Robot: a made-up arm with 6 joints.
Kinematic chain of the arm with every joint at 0, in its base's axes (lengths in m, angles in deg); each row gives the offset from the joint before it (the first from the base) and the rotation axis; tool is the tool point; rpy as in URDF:
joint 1: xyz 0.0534 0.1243 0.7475 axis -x
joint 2: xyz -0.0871 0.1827 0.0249 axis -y
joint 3: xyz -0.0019 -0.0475 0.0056 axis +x
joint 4: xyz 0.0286 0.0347 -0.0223 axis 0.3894 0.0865 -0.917
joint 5: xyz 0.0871 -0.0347 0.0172 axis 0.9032 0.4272 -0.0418
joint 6: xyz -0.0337 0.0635 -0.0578 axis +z
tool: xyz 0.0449 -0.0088 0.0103 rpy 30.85 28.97 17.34
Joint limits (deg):
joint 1: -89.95..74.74
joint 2: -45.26..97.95
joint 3: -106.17..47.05
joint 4: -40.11..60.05
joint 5: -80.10..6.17
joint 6: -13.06..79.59
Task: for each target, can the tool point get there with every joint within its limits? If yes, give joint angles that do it. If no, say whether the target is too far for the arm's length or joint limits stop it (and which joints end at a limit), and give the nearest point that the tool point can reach.
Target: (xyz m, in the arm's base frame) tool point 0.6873 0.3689 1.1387
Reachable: no: too far | nearest point 0.1481 0.2432 0.9376 | short by 0.589 m
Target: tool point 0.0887 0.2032 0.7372
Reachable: yes | joints -26.45 -2.08 -93.86 -0.58 -9.98 35.55
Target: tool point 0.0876 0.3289 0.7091
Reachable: yes | joints 34.62 44.76 31.76 51.07 -11.63 58.27
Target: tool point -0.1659 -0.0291 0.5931
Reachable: no: joint limits stop it (at a limit: joint 1, joint 2, joint 4, joint 5, joint 6) | nearest point -0.0960 0.0267 0.5985 | short by 0.090 m
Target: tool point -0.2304 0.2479 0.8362
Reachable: no: joint limits stop it (at a limit: joint 2, joint 3, joint 5) | nearest point -0.1509 0.2278 0.8218 | short by 0.083 m
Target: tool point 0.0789 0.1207 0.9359
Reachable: yes | joints -37.89 78.72 -22.00 6.64 -53.05 35.57
